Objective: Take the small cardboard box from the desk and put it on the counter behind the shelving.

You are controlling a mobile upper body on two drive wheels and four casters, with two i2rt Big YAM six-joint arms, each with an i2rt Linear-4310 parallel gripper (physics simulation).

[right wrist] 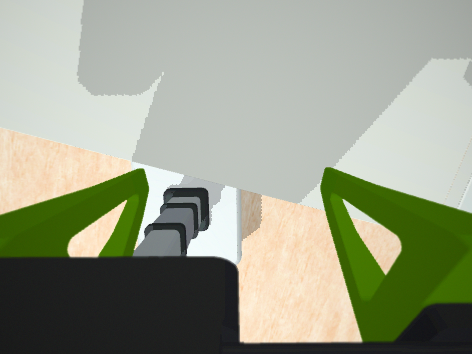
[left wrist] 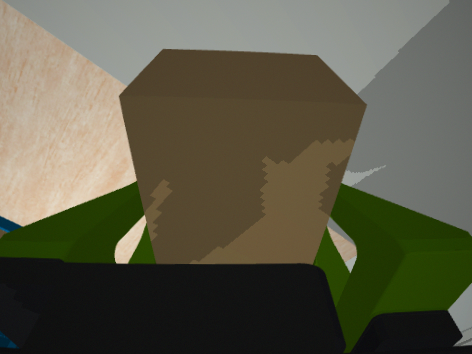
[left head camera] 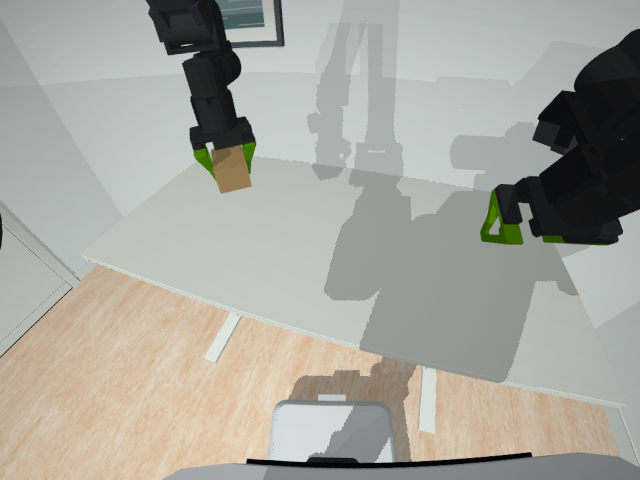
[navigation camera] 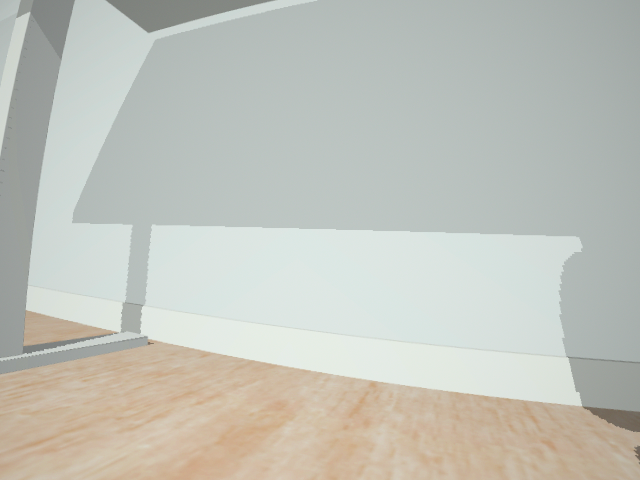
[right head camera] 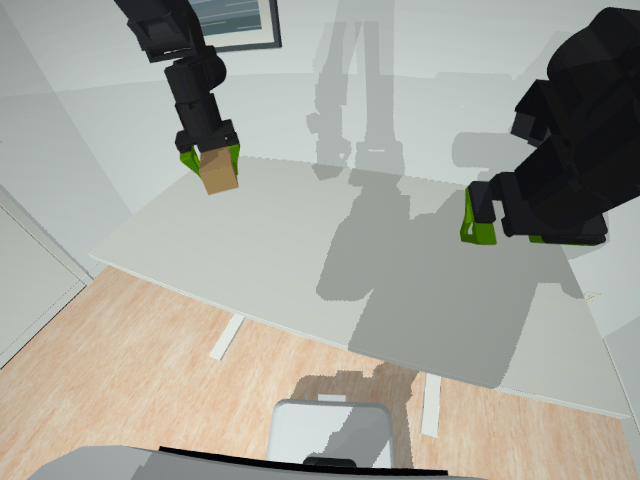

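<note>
The small brown cardboard box (left head camera: 233, 175) (right head camera: 220, 177) (left wrist: 240, 130) is held off the desk (left head camera: 258, 248) (right head camera: 248, 242), over its far left part in both head camera views. My left gripper (left head camera: 231, 167) (right head camera: 217, 167) is shut on the box, with a green finger on each side of it. My right gripper (right wrist: 234, 177) is open with nothing between its fingers; in the head camera views it hangs above the right part of the desk. The counter and the shelving do not show in these views.
A wall with a framed picture (left head camera: 281, 23) (right head camera: 278, 25) rises behind the desk. The desk's white feet (left head camera: 223, 338) (left head camera: 428, 400) stand on the wood floor. My white base (left head camera: 310, 428) is close to the desk's near edge. A grey desk leg (navigation camera: 41, 170) shows at the left in the navigation camera.
</note>
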